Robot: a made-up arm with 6 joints. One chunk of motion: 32 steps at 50 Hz.
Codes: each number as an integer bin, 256 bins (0 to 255) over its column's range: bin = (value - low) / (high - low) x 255, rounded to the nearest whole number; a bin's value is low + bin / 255 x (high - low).
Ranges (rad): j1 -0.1..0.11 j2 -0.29..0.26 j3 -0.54..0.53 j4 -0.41..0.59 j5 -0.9..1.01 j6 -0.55..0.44
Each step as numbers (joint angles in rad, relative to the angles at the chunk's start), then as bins.
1 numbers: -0.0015 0.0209 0.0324 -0.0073 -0.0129 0.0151
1 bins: 120 144 136 103 118 146
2 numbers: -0.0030 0.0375 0.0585 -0.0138 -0.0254 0.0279
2 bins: 118 152 143 101 117 149
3 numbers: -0.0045 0.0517 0.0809 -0.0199 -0.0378 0.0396
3 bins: 116 158 148 99 115 152
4 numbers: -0.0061 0.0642 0.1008 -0.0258 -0.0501 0.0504
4 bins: 114 164 153 98 113 155
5 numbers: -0.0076 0.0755 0.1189 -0.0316 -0.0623 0.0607
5 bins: 112 169 157 96 112 157
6 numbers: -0.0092 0.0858 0.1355 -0.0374 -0.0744 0.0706
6 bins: 110 174 161 95 110 160
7 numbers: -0.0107 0.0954 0.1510 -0.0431 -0.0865 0.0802
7 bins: 108 179 165 94 109 162
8 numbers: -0.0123 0.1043 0.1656 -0.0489 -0.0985 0.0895
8 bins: 106 183 168 92 107 165
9 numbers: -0.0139 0.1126 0.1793 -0.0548 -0.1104 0.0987
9 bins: 105 187 171 91 105 167
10 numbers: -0.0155 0.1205 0.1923 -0.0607 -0.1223 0.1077
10 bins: 103 190 175 89 104 169
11 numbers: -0.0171 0.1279 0.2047 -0.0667 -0.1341 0.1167
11 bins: 101 194 177 88 102 172
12 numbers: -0.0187 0.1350 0.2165 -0.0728 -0.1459 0.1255
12 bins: 99 197 180 86 101 174
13 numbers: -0.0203 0.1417 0.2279 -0.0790 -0.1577 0.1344
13 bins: 97 200 183 84 99 176
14 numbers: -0.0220 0.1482 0.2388 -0.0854 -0.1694 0.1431
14 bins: 95 203 186 83 98 179
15 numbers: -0.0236 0.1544 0.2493 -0.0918 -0.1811 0.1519
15 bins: 93 206 188 81 96 181
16 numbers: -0.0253 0.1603 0.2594 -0.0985 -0.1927 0.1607
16 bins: 91 209 191 79 94 183
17 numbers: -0.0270 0.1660 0.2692 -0.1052 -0.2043 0.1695
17 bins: 89 211 193 78 93 185
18 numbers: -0.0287 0.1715 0.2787 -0.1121 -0.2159 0.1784
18 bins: 87 214 195 76 91 188
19 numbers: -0.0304 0.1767 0.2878 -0.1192 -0.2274 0.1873
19 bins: 85 216 197 74 90 190
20 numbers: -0.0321 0.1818 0.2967 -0.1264 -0.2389 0.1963
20 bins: 82 219 199 72 88 192
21 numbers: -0.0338 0.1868 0.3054 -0.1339 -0.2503 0.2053
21 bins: 80 221 201 70 87 195
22 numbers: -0.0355 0.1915 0.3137 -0.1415 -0.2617 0.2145
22 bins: 78 223 203 68 85 197
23 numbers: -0.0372 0.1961 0.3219 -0.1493 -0.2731 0.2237
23 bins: 76 225 205 66 84 199
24 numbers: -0.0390 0.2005 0.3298 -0.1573 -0.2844 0.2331
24 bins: 74 227 207 64 82 202
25 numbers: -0.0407 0.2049 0.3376 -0.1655 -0.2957 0.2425
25 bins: 72 229 209 62 81 204
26 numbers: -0.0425 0.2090 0.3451 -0.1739 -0.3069 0.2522
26 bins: 70 231 211 60 79 207
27 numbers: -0.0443 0.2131 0.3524 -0.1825 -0.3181 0.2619
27 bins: 68 233 213 58 78 209
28 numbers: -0.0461 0.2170 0.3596 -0.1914 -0.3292 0.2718
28 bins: 65 235 214 56 76 212
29 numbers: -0.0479 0.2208 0.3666 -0.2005 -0.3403 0.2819
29 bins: 63 237 216 53 75 214
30 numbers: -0.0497 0.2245 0.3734 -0.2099 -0.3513 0.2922
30 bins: 61 239 218 51 73 217
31 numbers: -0.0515 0.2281 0.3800 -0.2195 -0.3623 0.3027
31 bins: 59 240 219 49 72 220
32 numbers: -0.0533 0.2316 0.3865 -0.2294 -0.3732 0.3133
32 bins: 57 242 221 46 70 222
